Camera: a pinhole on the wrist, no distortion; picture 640 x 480 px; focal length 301.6 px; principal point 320.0 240.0 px. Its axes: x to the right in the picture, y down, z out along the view. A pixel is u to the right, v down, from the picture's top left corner.
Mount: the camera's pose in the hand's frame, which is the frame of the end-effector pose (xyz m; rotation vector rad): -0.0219 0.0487 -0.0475 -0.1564 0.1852 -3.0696
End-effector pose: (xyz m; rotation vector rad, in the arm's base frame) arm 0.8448 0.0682 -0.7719 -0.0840 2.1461 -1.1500
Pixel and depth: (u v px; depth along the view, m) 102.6 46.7 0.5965
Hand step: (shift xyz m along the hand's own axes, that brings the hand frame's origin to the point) 0.4462 0.3873 0.5467
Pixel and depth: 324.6 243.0 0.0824
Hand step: -0.0145 0.0382 0.0339
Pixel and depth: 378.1 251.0 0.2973
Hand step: -0.0470 -0.0006 0.2504
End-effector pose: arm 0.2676 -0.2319 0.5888 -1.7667 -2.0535 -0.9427
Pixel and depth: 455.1 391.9 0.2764
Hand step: -0.1080 -0.1299 0.2204
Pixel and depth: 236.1 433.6 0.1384
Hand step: 0.0358 -0.0528 0.0745
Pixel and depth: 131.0 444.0 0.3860
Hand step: 0.2734 -0.2385 0.2780
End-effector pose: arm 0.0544 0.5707 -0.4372 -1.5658 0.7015 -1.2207
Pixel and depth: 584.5 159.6 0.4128
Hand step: -0.3442 0.0849 0.4090
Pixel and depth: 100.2 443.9 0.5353
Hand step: 0.4419 -0.3457 0.3987
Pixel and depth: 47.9 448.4 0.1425
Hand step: 0.1262 -0.0567 0.0686
